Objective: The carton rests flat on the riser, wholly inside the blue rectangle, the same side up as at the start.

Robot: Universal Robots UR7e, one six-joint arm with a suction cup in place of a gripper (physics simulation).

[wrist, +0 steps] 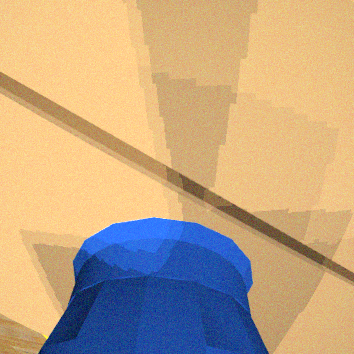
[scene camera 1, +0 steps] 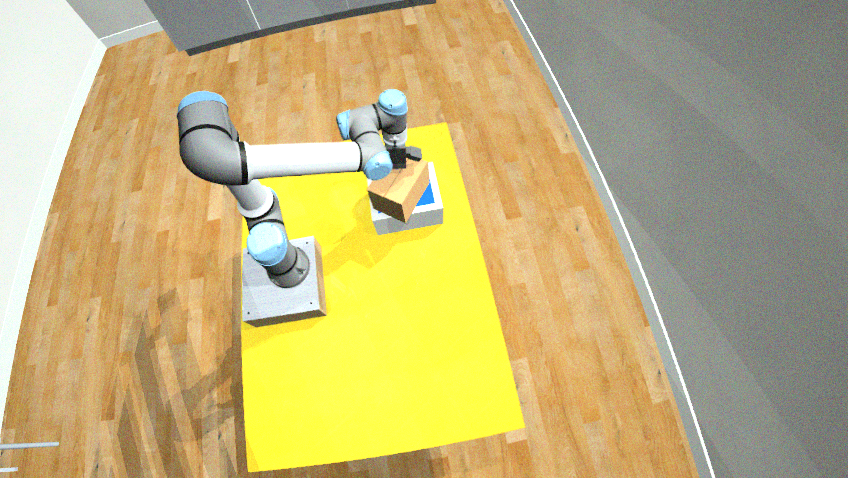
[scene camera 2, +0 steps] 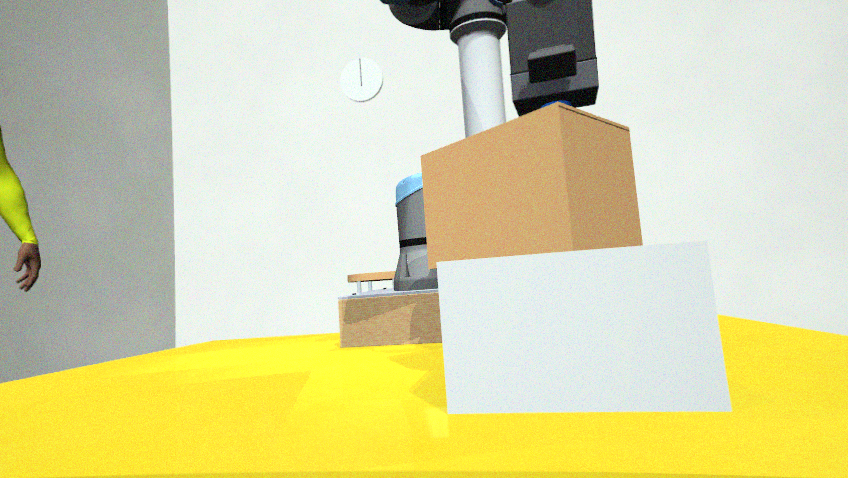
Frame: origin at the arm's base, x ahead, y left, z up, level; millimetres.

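Where they show: hand, tool point: [wrist: 165,251]; arm's base, link origin: [scene camera 1: 289,267] [scene camera 2: 431,287].
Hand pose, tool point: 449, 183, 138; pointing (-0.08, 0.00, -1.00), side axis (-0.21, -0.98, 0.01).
Each offset is from my tool point to the top centre of the thing, as dx, dy, dz. Level surfaces: height alone.
The brown carton {-5, -40, +12} [scene camera 1: 399,188] [scene camera 2: 495,190] [wrist: 75,165] hangs on my suction gripper [scene camera 1: 400,168] [scene camera 2: 557,105] [wrist: 162,250], whose blue cup sits against its top beside the dark seam. The carton looks close to upright and is turned at an angle to the white riser {+6, -20, -118} [scene camera 1: 409,223] [scene camera 2: 581,332]. In scene camera 2 its lower left corner shows past the riser's left edge. The riser's front hides part of the carton's bottom, so contact cannot be told. Part of the blue rectangle {+6, -20, -118} [scene camera 1: 426,196] shows right of the carton; the carton covers much of the rest.
The arm's base stands on a wooden pedestal [scene camera 1: 261,302] [scene camera 2: 385,323] left of the riser. A yellow mat {dz -238} [scene camera 1: 385,356] [scene camera 2: 237,427] lies under both. Grey cabinets [scene camera 1: 219,20] stand at the back. A person's arm [scene camera 2: 13,198] shows at the left in scene camera 2.
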